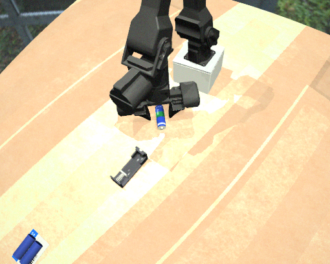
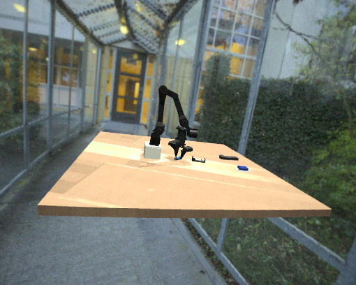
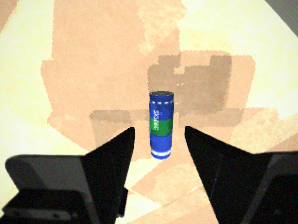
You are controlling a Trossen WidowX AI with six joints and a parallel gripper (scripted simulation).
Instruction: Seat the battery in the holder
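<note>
The battery is right at my gripper tip. Also, from my gripper tip: flat black object 440 mm ahead, 170 mm to the left.
</note>
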